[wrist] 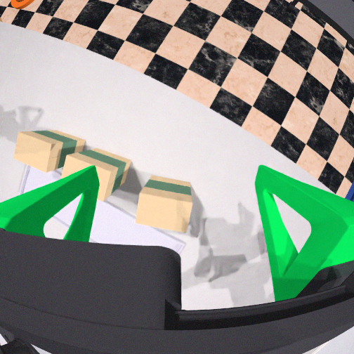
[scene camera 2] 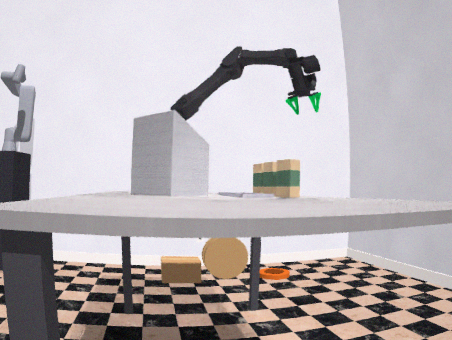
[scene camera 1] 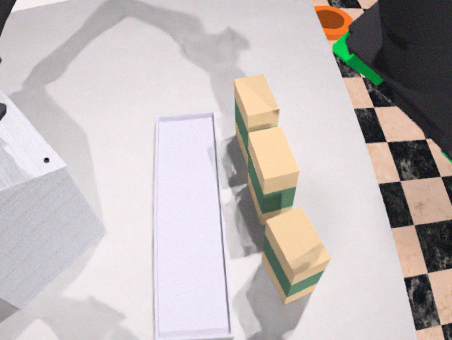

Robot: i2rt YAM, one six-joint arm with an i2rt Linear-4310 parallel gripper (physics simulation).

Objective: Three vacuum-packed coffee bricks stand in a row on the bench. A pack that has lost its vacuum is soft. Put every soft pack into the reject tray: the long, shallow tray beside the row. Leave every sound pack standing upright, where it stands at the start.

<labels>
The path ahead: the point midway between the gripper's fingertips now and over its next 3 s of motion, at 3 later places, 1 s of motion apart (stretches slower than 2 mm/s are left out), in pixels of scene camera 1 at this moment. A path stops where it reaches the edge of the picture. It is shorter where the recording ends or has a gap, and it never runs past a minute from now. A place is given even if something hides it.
My gripper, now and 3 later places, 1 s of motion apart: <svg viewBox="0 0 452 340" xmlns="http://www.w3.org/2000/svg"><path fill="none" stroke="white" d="M417 113L432 123L356 177L304 247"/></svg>
</labels>
